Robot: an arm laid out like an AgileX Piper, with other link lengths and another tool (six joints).
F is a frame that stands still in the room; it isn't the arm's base.
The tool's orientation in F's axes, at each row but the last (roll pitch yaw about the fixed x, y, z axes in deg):
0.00 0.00 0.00
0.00 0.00 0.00
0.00 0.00 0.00
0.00 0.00 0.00
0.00 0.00 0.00
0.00 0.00 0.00
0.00 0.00 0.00
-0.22 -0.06 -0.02
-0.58 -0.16 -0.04
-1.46 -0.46 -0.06
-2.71 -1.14 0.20
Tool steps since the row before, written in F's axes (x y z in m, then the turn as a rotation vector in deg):
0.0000 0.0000 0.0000 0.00 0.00 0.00
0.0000 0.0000 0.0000 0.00 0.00 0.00
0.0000 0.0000 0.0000 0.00 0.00 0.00
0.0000 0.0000 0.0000 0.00 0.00 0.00
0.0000 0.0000 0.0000 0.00 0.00 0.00
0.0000 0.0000 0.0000 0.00 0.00 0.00
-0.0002 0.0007 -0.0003 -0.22 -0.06 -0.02
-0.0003 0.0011 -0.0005 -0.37 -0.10 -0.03
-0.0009 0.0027 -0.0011 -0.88 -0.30 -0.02
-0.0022 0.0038 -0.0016 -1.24 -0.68 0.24
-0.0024 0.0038 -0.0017 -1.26 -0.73 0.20
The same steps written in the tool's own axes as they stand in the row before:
0.0000 0.0000 0.0000 0.00 0.00 0.00
0.0000 0.0000 0.0000 0.00 0.00 0.00
0.0000 0.0000 0.0000 0.00 0.00 0.00
0.0000 0.0000 0.0000 0.00 0.00 0.00
0.0000 0.0000 0.0000 0.00 0.00 0.00
0.0000 0.0000 0.0000 0.00 0.00 0.00
-0.0002 0.0007 -0.0003 -0.22 -0.06 -0.02
-0.0003 0.0011 -0.0005 -0.37 -0.10 -0.03
-0.0009 0.0027 -0.0011 -0.88 -0.30 -0.02
-0.0022 0.0038 -0.0015 -1.24 -0.69 0.23
-0.0024 0.0039 -0.0015 -1.26 -0.74 0.19

